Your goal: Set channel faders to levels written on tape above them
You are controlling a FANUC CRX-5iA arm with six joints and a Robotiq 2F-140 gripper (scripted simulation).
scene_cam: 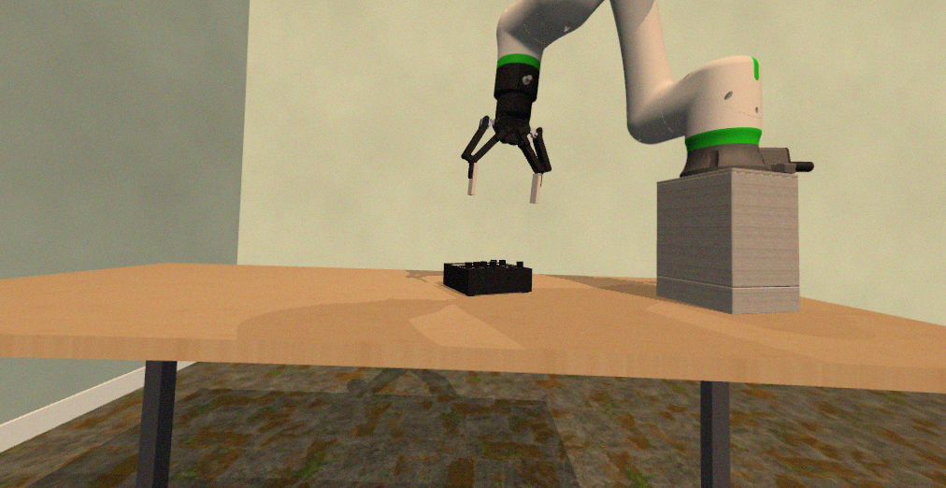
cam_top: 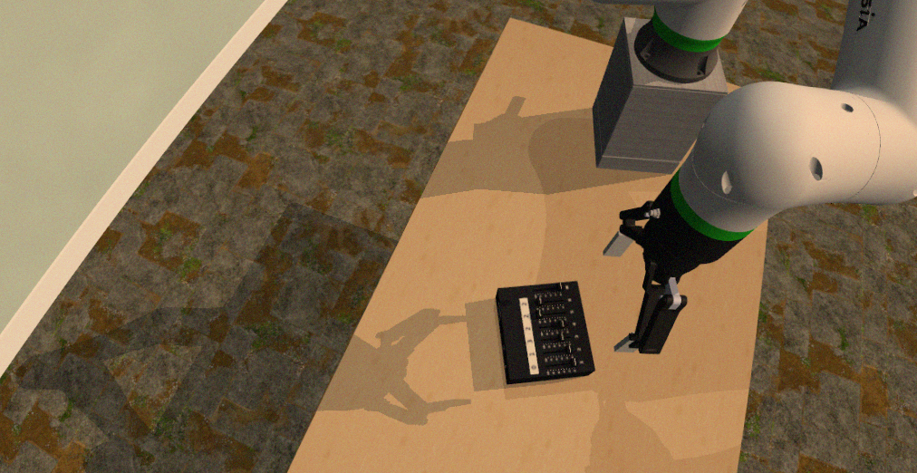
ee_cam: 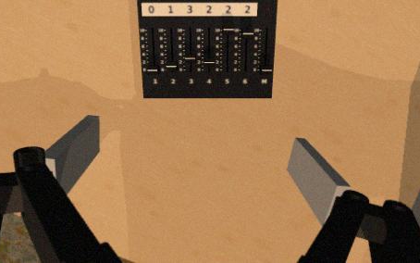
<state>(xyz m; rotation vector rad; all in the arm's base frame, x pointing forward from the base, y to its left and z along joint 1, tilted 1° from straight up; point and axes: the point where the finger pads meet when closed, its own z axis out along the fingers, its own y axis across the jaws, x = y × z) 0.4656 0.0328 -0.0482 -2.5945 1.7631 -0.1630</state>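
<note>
Right now my hand is 20 mm short of the channel 5 cap, 90 mm to the left of it and 150 mm above it. From my hand the other things lie so: channel 3 fader cap: 40 mm ahead, 40 mm to the right, 150 mm below; then channel 4 cap: 20 mm ahead, 50 mm to the right, 150 mm below; then channel 2 fader cap: 60 mm ahead, 20 mm to the right, 150 mm below.
</note>
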